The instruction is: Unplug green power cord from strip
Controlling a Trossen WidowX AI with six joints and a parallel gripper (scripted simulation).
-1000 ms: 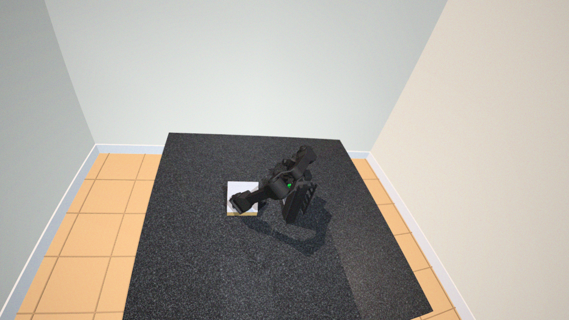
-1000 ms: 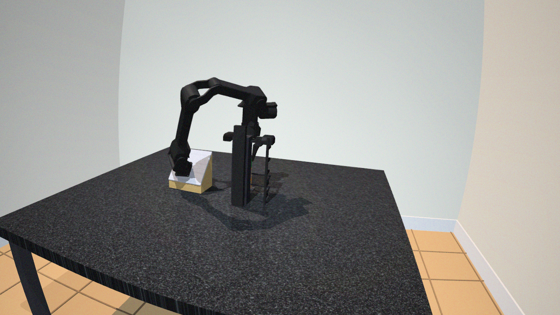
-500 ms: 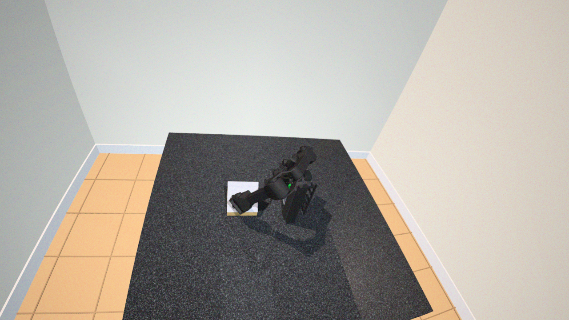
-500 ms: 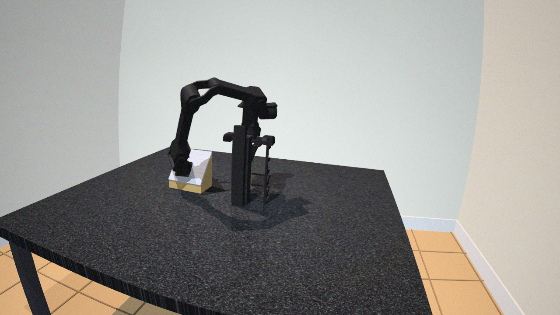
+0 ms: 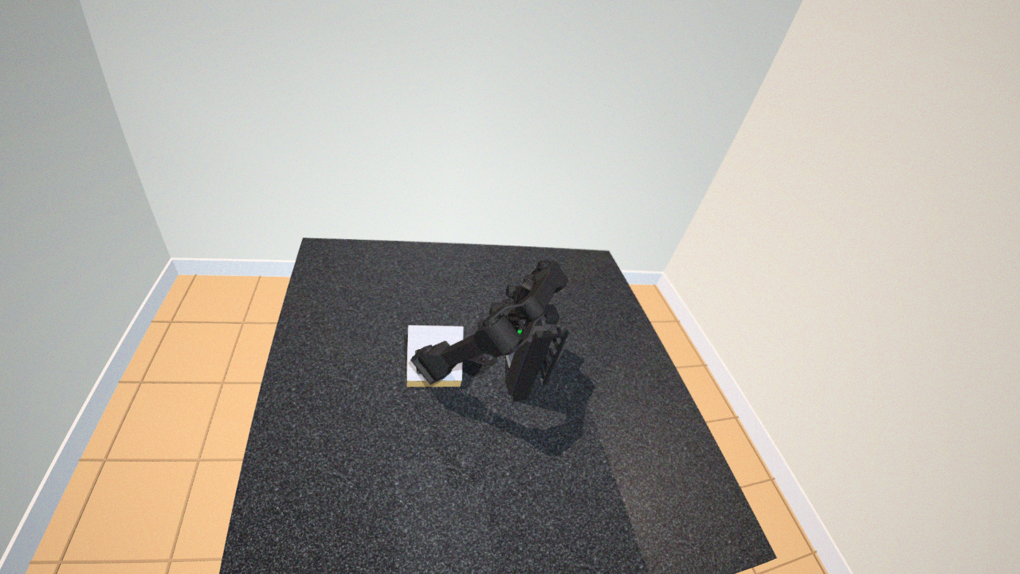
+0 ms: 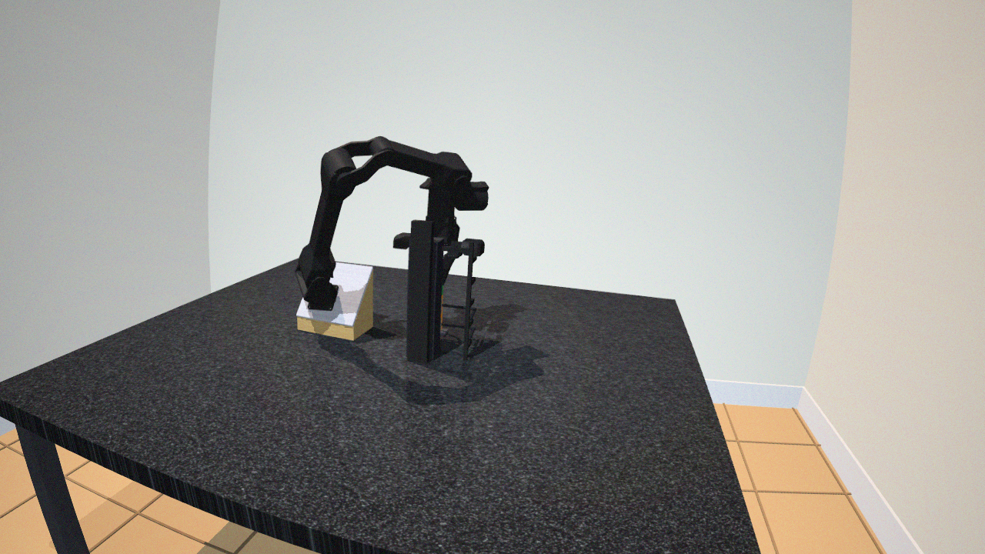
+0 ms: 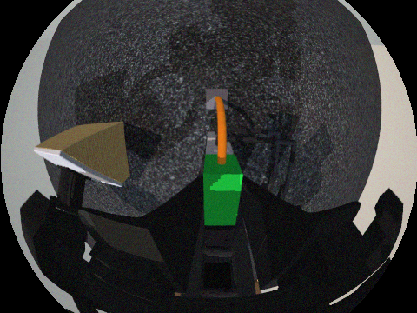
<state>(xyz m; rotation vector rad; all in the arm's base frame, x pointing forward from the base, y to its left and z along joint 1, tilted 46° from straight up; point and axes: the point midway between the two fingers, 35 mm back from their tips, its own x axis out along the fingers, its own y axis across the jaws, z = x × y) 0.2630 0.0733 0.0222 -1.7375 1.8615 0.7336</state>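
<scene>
Now: gripper tip 3 cm to the left of the green plug. From my gripper tip the other things lie so: black power strip post 13 cm to the right, 1 cm above.
</scene>
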